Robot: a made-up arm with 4 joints. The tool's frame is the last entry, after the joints. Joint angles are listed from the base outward.
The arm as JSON. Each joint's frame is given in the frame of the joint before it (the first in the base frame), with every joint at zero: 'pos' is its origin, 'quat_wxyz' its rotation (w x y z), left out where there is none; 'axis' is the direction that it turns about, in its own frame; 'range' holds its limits. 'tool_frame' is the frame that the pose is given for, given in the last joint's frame.
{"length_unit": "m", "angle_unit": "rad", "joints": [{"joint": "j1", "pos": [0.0, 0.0, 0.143], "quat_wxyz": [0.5, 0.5, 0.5, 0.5], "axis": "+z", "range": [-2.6, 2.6]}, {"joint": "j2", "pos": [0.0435, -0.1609, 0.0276], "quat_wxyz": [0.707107, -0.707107, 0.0, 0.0], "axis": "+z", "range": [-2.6, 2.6]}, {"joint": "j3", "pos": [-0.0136, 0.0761, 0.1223], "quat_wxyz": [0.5, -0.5, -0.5, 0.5], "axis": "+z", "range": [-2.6, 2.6]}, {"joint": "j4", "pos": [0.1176, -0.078, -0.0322], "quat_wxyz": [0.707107, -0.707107, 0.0, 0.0], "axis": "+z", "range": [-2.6, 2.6]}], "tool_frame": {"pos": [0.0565, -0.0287, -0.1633], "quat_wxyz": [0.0, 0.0, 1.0, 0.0]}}
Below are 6 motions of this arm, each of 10 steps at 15 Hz.
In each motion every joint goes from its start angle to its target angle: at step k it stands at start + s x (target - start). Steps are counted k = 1, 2, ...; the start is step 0. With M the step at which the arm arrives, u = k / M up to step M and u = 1 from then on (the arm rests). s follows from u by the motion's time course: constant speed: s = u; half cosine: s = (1 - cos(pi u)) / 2; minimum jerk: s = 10 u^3 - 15 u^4 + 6 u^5.
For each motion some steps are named. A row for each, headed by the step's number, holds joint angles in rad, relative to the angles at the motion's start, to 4 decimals.
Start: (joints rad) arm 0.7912 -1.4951 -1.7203 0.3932
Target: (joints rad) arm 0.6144 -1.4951 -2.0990 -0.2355
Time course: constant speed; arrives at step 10
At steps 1, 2, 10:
1: -0.0177 0.0000 -0.0379 -0.0629
2: -0.0354 0.0000 -0.0757 -0.1257
10: -0.1768 0.0000 -0.3787 -0.6287

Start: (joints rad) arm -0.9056 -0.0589 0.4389 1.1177
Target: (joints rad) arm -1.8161 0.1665 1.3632 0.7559
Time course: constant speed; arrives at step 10
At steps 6, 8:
6: -0.5463 0.1352 0.5546 -0.2171
8: -0.7284 0.1803 0.7394 -0.2894

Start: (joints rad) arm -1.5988 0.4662 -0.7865 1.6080
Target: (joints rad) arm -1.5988 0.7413 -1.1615 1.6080
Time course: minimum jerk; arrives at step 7
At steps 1, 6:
1: 0.0000 0.0064 -0.0087 0.0000
6: 0.0000 0.2687 -0.3663 0.0000

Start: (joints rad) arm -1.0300 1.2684 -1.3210 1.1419
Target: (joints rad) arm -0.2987 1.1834 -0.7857 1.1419
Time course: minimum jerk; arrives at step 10
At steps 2, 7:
2: 0.0424 -0.0049 0.0310 0.0000
7: 0.6120 -0.0711 0.4480 0.0000

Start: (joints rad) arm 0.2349 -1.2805 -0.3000 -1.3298
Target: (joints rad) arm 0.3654 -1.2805 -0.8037 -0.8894
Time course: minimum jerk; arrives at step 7
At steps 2, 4, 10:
2: 0.0189 0.0000 -0.0729 0.0637
4: 0.0825 0.0000 -0.3184 0.2784
10: 0.1305 0.0000 -0.5037 0.4404

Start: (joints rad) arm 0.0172 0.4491 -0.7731 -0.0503
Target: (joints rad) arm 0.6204 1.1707 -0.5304 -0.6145
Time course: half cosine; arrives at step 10
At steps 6, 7, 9, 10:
6: 0.3948 0.4723 0.1588 -0.3693
7: 0.4789 0.5729 0.1927 -0.4479
9: 0.5884 0.7039 0.2368 -0.5504
10: 0.6032 0.7216 0.2427 -0.5642

